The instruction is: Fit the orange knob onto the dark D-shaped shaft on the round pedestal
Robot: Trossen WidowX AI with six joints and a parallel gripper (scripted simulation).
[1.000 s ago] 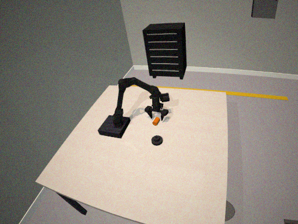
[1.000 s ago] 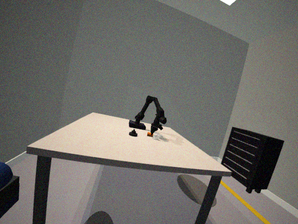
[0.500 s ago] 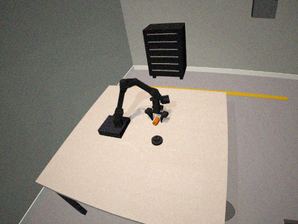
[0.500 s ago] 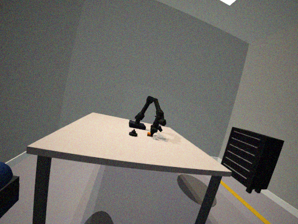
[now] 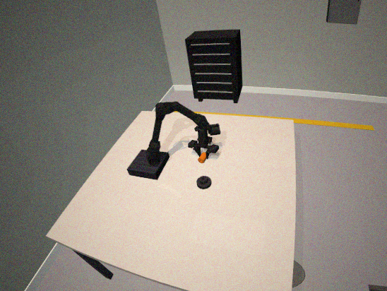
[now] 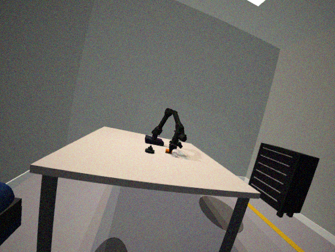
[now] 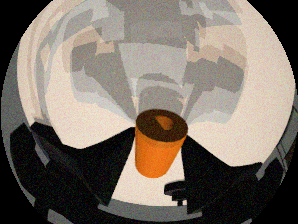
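Now: gripper tip 20 cm to the left of the round pedestal, 3 cm short of it and 2 cm below it. Also, from my gripper tip: orange knob (1 cm to the right, 1 cm above).
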